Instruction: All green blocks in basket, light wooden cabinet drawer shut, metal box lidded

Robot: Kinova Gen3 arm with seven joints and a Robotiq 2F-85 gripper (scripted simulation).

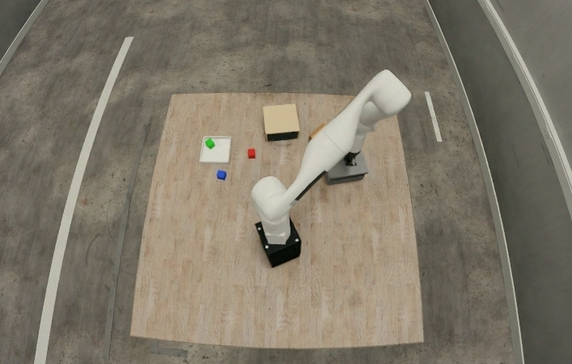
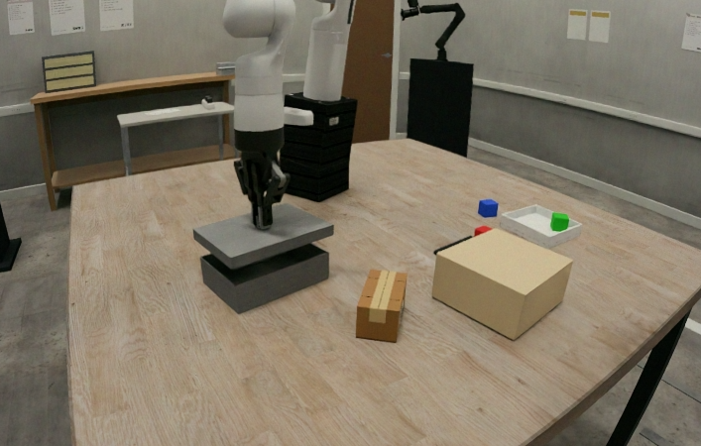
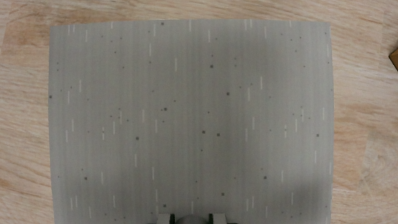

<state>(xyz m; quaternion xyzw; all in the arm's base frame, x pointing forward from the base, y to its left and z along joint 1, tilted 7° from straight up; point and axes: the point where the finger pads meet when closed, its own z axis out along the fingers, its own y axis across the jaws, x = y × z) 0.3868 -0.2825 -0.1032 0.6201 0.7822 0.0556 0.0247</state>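
Right now the lid is 30 mm below my hand. Also, from my hand: small cardboard box 180 mm ahead, 110 mm to the left, 90 mm below; grey metal box 100 mm below; drawer 220 mm ahead, 310 mm to the left, 80 mm below.
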